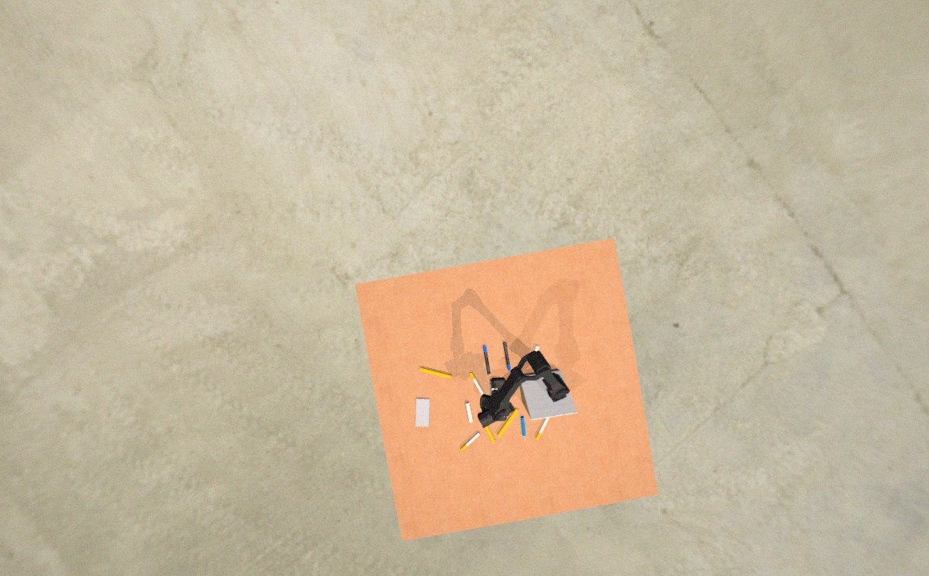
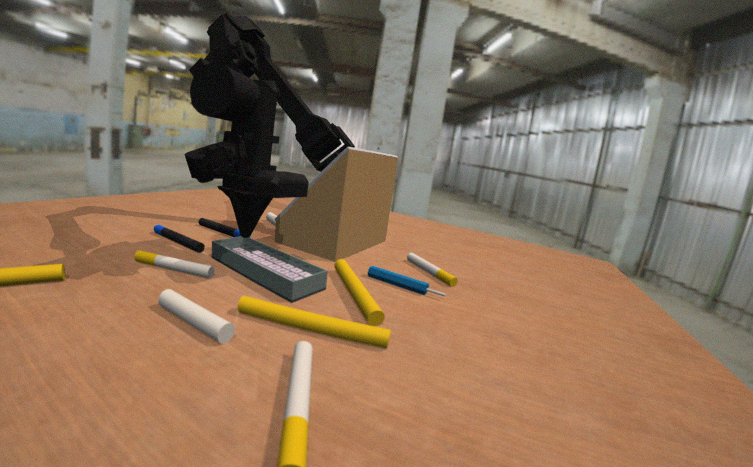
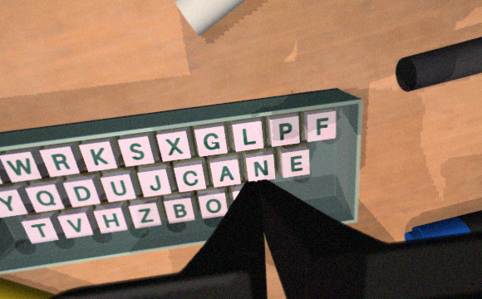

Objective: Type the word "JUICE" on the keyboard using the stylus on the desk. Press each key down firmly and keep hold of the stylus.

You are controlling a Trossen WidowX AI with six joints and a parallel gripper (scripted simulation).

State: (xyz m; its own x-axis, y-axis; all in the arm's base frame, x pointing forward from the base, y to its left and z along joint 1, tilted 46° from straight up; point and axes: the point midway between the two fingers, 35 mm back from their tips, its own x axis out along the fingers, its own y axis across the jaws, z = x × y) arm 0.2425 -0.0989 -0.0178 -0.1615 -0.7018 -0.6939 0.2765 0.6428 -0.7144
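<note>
Right now my gripper tip is 70 mm past the blue stylus, 250 mm to the right of it and 30 mm above it. From my gripper tip the other things lie so: yellow cylinder 10 mm behind, 170 mm to the left, 30 mm below.
</note>
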